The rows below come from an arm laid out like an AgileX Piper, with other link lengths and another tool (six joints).
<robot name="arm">
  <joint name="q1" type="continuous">
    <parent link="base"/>
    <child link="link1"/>
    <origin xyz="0 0 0.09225"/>
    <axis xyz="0 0 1"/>
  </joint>
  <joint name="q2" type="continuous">
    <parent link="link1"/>
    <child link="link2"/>
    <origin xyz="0 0 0" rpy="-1.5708 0 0"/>
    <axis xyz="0 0 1"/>
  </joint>
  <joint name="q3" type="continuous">
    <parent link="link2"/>
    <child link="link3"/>
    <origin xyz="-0.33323 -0.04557 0"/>
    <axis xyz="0 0 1"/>
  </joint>
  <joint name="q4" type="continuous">
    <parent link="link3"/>
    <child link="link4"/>
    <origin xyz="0.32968 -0.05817 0" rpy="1.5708 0 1.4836"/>
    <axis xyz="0 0 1"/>
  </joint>
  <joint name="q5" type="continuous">
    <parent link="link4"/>
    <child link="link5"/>
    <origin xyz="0 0 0" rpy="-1.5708 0 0"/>
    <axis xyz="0 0 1"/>
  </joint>
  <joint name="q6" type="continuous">
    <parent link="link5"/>
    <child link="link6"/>
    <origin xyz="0 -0.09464 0" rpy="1.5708 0 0"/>
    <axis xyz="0 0 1"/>
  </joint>
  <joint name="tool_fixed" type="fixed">
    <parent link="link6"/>
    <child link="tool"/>
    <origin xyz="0.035 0.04 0.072" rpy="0 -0.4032 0.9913"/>
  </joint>
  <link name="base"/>
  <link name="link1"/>
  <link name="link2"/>
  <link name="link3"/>
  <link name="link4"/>
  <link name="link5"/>
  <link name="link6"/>
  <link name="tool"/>
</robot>
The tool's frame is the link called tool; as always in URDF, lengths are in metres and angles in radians. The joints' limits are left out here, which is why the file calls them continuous.
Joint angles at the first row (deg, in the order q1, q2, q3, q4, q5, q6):
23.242 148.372 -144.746 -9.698 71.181 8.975
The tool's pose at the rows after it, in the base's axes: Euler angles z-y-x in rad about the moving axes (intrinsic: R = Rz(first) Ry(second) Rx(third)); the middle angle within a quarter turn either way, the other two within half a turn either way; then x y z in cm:
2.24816 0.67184 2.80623 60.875 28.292 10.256
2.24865 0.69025 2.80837 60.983 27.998 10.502
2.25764 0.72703 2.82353 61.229 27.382 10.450
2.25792 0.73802 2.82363 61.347 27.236 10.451
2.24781 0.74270 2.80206 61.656 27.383 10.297
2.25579 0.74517 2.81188 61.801 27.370 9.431
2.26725 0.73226 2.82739 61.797 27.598 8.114
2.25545 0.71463 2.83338 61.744 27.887 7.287
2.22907 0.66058 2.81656 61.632 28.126 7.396
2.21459 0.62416 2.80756 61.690 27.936 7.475
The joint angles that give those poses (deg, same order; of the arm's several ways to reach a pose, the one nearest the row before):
23.300 147.719 -144.854 -8.745 71.365 8.974
23.300 147.484 -144.863 -9.788 71.419 8.974
23.300 147.481 -144.857 -11.978 71.469 8.920
23.300 147.480 -144.856 -12.583 71.294 8.920
23.300 147.673 -144.861 -12.583 70.127 8.919
23.300 148.445 -144.897 -12.829 69.742 8.920
23.345 149.622 -144.973 -12.322 69.485 8.976
23.405 150.414 -145.110 -11.786 69.562 10.010
22.838 150.411 -145.156 -8.706 69.765 10.314
22.127 150.411 -145.155 -6.505 69.872 10.084

